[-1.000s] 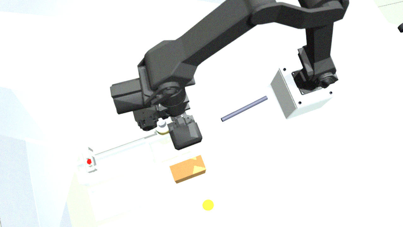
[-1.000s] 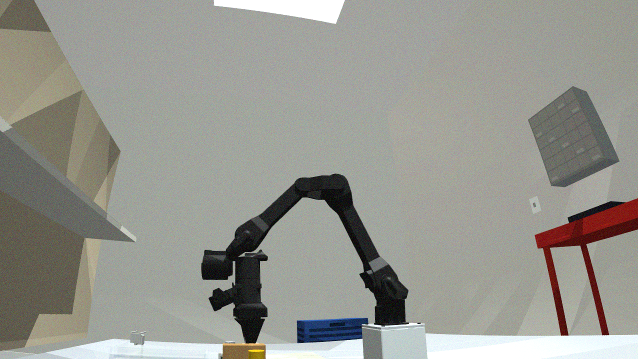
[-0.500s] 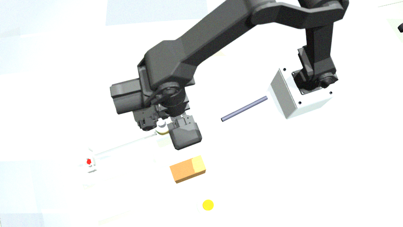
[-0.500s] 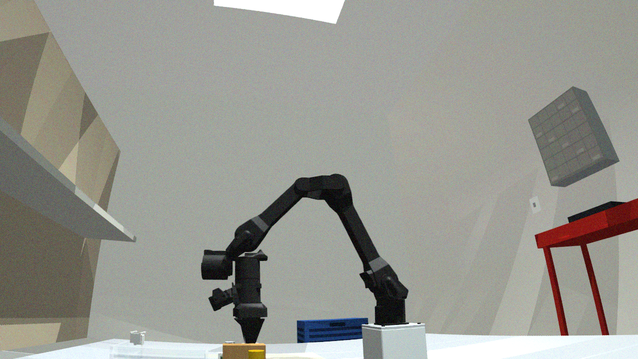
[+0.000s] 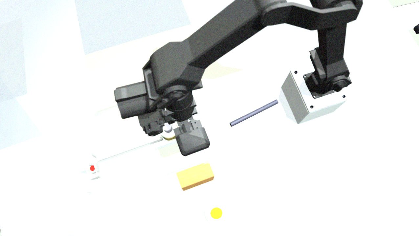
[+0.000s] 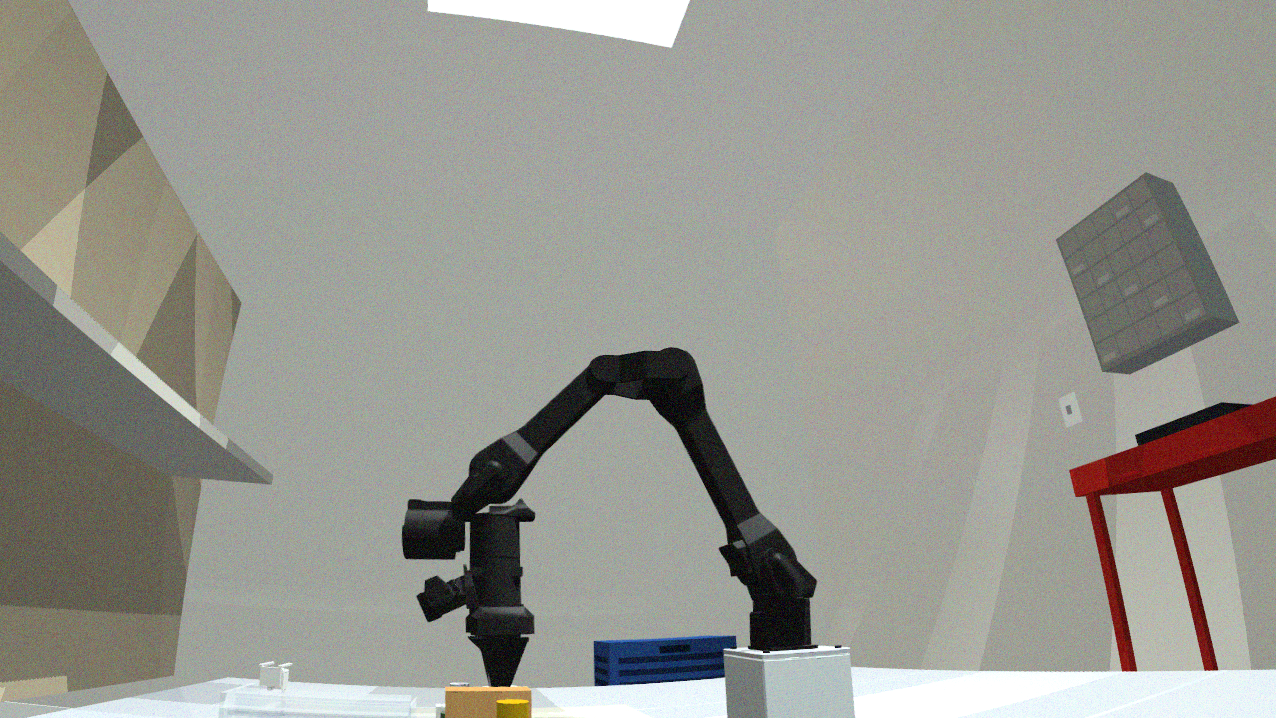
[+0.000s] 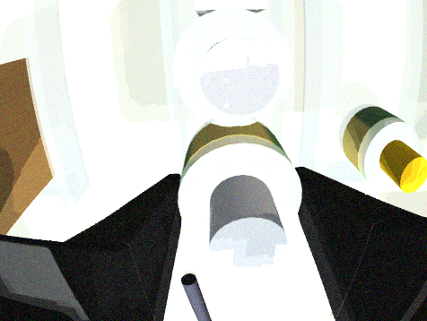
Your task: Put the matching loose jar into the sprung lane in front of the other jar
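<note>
Now: the clear sprung lane 15 cm ahead of my gripper tip, 3 cm to the left of it and 3 cm below it. Also, from my gripper tip: red mark (23 cm ahead, 4 cm to the left, 2 cm above); then dark rod (18 cm behind, 4 cm below, 2 cm to the left).
</note>
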